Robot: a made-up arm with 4 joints.
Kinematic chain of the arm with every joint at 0, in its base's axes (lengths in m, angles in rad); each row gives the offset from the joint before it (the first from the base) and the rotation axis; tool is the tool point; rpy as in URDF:
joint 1: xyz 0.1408 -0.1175 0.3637 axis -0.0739 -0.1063 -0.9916
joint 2: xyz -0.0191 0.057 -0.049 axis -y
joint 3: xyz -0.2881 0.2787 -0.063 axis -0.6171 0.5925 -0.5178
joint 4: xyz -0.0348 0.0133 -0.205 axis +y
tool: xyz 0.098 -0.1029 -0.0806 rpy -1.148 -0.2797 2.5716
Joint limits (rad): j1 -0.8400..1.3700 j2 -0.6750..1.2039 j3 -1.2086..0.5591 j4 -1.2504..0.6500
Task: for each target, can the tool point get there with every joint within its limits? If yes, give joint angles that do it. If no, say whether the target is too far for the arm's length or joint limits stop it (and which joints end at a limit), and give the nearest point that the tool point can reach.
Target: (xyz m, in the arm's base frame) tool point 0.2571 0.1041 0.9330
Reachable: no: joint limits stop it (at a limit: joint 1, joint 2, joint 3, joint 4) | nearest point 0.2569 0.2641 0.3084 | short by 0.645 m
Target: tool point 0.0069 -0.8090 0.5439
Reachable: no: joint limits stop it (at a limit: joint 1, joint 2, joint 3, joint 4) | nearest point -0.3556 -0.4186 0.3804 | short by 0.557 m
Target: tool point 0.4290 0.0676 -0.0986
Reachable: yes | joints 0.6550 0.6967 -0.3757 0.4534
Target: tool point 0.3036 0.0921 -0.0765
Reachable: yes | joints 0.2837 0.8126 -0.0368 -0.0603
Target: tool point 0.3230 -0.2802 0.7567
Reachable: no: joint limits stop it (at a limit: joint 1, joint 2) | nearest point 0.5631 -0.2003 0.1731 | short by 0.636 m
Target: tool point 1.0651 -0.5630 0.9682
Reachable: no: too far | nearest point 0.7083 -0.2054 0.1761 | short by 0.939 m
